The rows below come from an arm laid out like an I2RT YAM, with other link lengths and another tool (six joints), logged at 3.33 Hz.
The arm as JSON. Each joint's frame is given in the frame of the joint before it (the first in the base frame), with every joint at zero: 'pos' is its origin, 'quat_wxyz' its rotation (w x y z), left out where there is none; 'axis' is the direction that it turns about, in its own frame. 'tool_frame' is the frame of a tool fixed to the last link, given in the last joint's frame.
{
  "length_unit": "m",
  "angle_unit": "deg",
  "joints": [
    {
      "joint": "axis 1",
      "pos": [
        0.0,
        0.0,
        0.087
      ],
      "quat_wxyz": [
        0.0,
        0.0,
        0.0,
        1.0
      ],
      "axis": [
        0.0,
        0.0,
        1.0
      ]
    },
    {
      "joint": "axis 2",
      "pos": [
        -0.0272,
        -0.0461,
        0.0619
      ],
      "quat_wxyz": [
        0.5,
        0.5,
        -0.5,
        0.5
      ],
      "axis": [
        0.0,
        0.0,
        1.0
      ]
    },
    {
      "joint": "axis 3",
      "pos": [
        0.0,
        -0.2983,
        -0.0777
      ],
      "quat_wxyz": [
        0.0,
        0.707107,
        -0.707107,
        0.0
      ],
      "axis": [
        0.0,
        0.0,
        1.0
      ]
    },
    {
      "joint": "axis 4",
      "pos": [
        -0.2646,
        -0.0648,
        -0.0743
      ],
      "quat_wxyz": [
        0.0,
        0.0,
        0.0,
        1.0
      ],
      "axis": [
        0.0,
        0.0,
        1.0
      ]
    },
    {
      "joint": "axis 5",
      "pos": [
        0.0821,
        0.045,
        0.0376
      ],
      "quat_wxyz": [
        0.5,
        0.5,
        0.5,
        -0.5
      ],
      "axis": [
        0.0,
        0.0,
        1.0
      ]
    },
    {
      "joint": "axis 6",
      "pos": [
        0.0,
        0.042,
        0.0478
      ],
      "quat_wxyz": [
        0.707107,
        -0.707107,
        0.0,
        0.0
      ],
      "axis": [
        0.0,
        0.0,
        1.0
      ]
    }
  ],
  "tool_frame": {
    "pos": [
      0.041,
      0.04,
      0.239
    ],
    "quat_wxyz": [
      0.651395,
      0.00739,
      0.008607,
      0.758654
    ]
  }
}
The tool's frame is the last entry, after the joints.
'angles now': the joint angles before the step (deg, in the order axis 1, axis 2, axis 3, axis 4, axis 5, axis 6). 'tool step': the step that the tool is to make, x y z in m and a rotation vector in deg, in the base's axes. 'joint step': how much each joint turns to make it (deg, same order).
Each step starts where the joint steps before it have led.
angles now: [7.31 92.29 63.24 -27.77 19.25 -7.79]
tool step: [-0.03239 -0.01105 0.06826 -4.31 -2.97 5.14]
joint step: [-1.29 -12.00 0.01 -6.78 -0.01 -8.39]
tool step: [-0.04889 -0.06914 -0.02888 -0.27 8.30 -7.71]
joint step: [-8.53 -0.96 -0.03 -9.00 -0.44 -0.71]
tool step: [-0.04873 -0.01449 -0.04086 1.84 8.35 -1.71]
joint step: [-3.88 0.08 -2.76 -5.17 -2.02 -1.48]
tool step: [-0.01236 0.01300 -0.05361 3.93 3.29 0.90]
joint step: [-1.32 2.98 -6.66 6.11 -4.05 -0.88]
